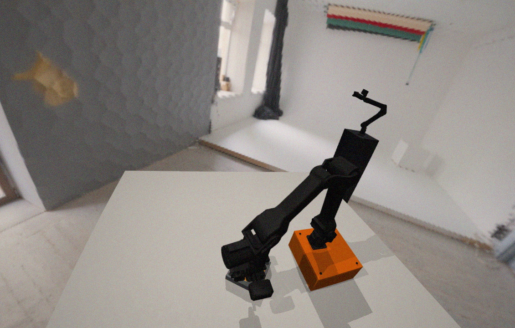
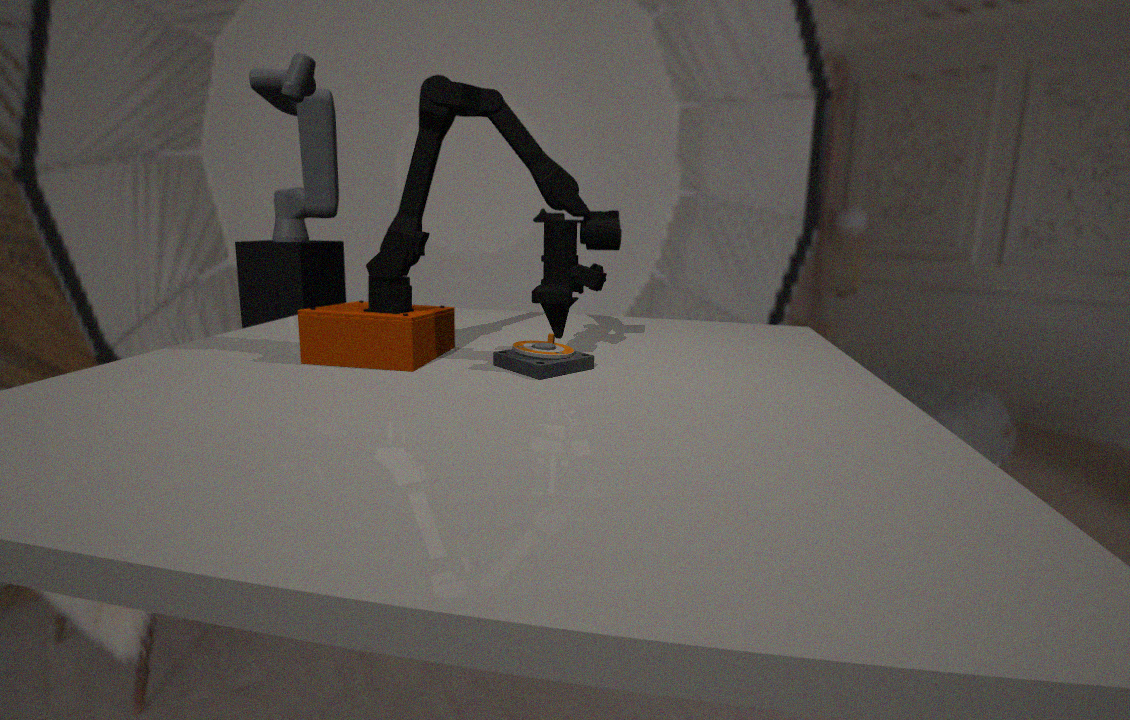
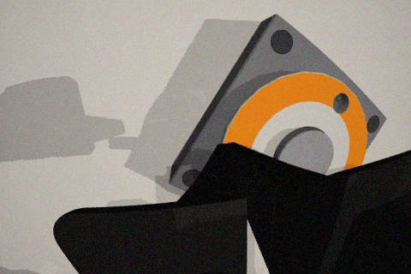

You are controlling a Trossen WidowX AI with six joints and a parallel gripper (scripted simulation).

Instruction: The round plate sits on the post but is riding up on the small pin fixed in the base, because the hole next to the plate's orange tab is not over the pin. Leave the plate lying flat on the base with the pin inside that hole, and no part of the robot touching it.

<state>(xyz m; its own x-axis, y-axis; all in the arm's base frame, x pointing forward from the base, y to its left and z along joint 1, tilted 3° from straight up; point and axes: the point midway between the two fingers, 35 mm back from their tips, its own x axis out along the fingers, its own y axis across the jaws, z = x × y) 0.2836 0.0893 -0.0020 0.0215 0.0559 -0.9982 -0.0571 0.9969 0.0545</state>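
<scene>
Now: gripper tip 3 cm to the left of the orange round plate, 1 cm past it and 1 cm above it. From my gripper tip the other things lie so: grey square base: 5 cm to the right, 2 cm below, 1 cm behind.
</scene>
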